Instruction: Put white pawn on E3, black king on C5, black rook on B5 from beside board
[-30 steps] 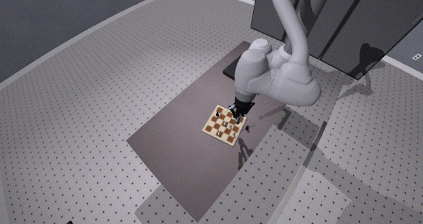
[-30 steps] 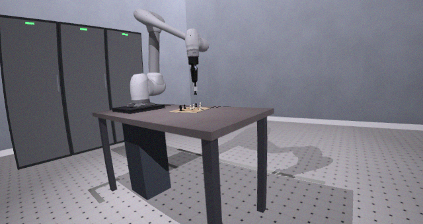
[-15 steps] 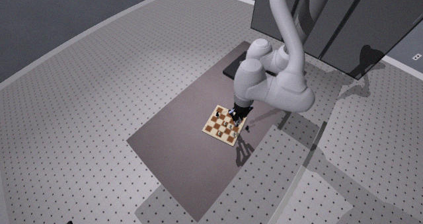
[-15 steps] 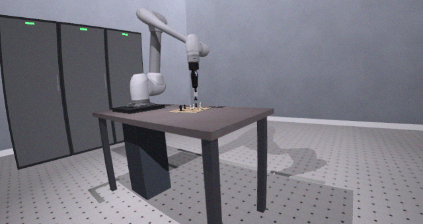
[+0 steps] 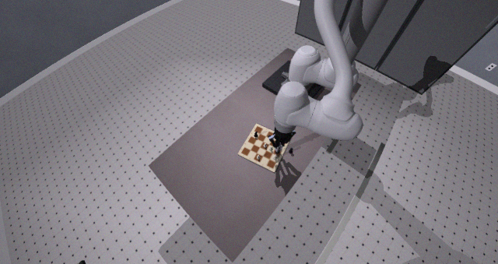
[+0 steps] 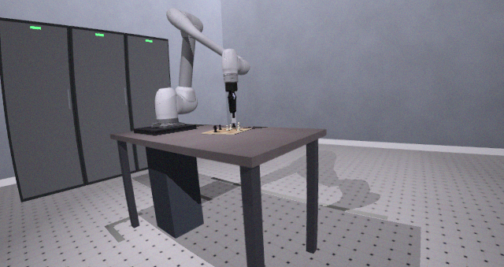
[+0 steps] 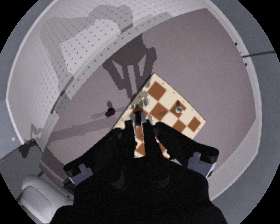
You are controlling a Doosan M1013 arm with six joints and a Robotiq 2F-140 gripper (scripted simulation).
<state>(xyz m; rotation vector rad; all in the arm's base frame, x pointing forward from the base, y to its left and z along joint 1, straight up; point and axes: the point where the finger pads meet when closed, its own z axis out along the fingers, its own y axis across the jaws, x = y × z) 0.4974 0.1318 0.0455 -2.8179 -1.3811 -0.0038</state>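
Now: the black chess piece 30 mm below my hand. The rest, counted from my hand: chessboard (80 mm to the right, 70 mm below, 10 mm ahead).
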